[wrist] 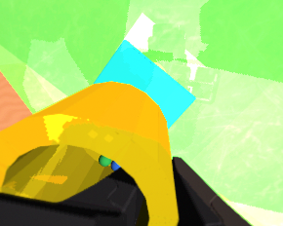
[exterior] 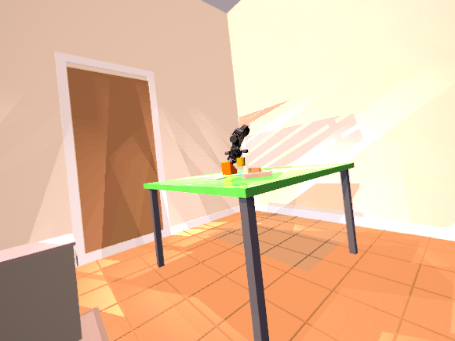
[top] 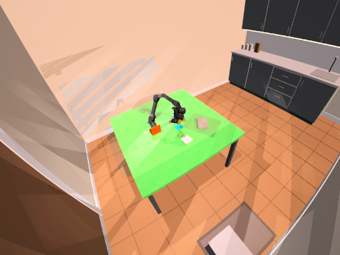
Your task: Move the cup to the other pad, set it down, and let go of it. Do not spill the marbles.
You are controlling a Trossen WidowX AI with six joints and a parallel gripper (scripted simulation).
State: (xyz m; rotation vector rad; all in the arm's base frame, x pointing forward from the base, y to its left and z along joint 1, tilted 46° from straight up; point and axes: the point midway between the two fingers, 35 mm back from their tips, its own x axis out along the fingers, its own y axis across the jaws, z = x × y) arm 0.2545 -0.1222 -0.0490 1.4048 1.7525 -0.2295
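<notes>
My gripper tip is 11 cm above the cyan pad, 2 cm to the right of it and 2 cm short of it. The rest, counted from my gripper tip: white square 21 cm to the right, 10 cm below, 2 cm behind; then low wooden bar 12 cm to the left, 9 cm below, 6 cm ahead; then yellow-orange cup 2 cm ahead, 1 cm to the left.
</notes>
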